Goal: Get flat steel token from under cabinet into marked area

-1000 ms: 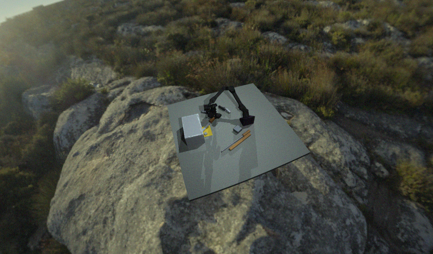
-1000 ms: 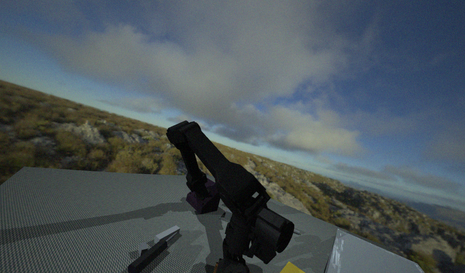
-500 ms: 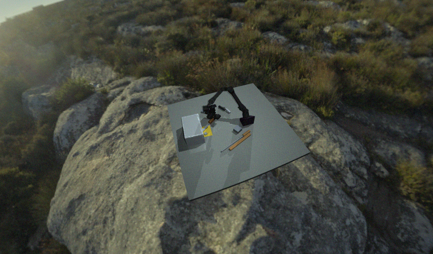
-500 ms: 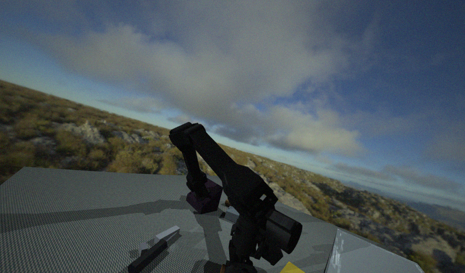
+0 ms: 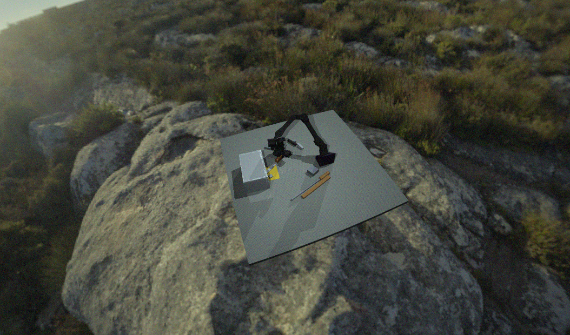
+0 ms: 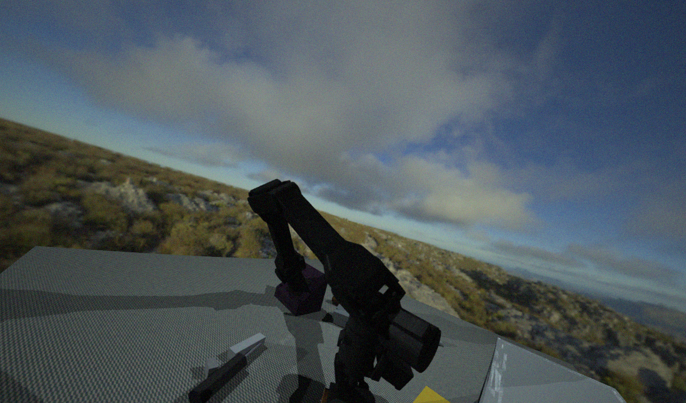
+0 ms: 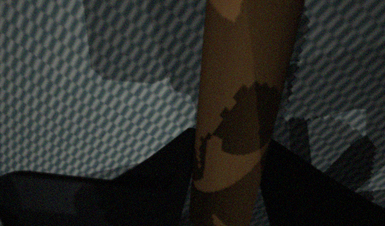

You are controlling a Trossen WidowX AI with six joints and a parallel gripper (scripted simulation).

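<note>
Now: the small grey cube 190 mm behind my gripper tip and 130 mm to the right of it. Also, from my gripper tip: grey bar (210 mm behind, 50 mm to the right); then grey block (270 mm to the left, 180 mm behind, 10 mm above); then wooden stick (420 mm to the left, 130 mm behind).
</note>
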